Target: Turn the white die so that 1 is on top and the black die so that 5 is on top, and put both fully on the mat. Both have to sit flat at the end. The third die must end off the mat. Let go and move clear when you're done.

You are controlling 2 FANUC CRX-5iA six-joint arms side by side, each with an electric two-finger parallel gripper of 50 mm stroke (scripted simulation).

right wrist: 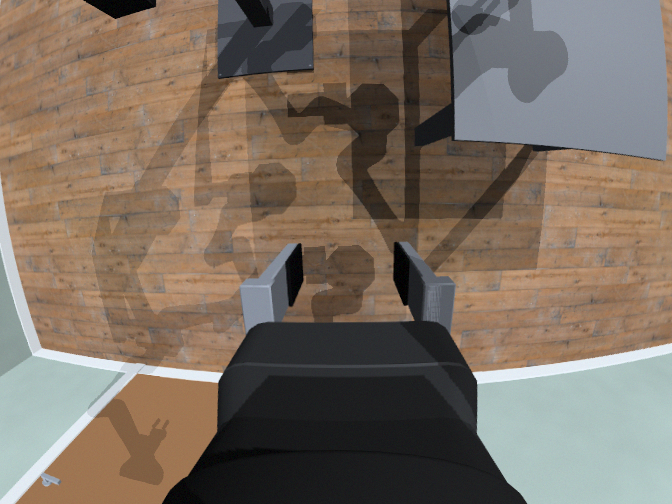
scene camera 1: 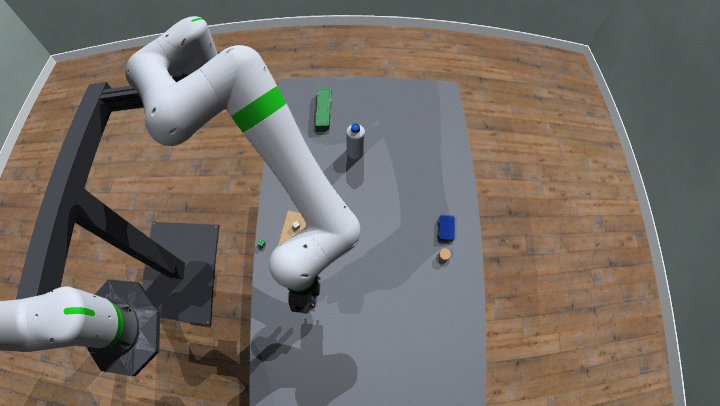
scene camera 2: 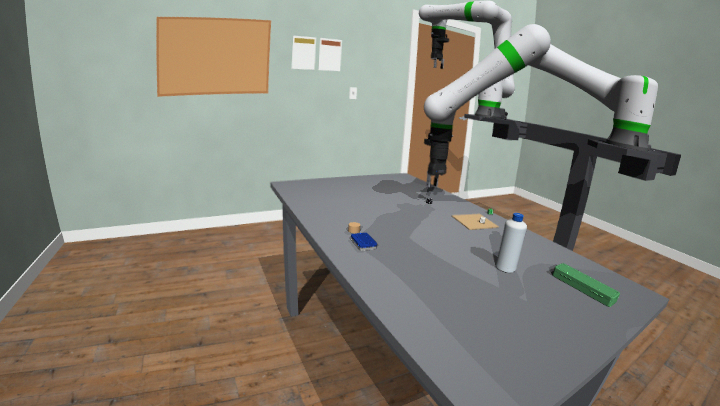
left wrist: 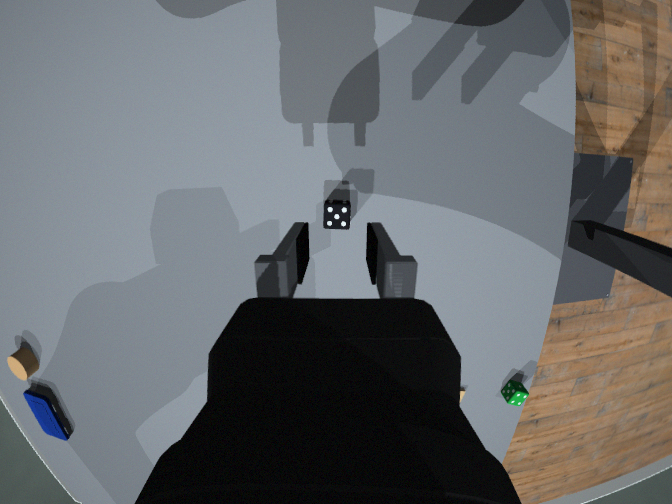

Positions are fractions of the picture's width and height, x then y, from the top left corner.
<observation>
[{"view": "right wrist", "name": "right gripper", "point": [0.52, 0.52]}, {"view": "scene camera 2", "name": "green box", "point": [0.84, 0.73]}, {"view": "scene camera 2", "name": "white bottle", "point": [0.71, 0.57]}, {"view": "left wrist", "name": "left gripper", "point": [0.50, 0.48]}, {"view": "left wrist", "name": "black die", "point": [0.50, 0.43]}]
</observation>
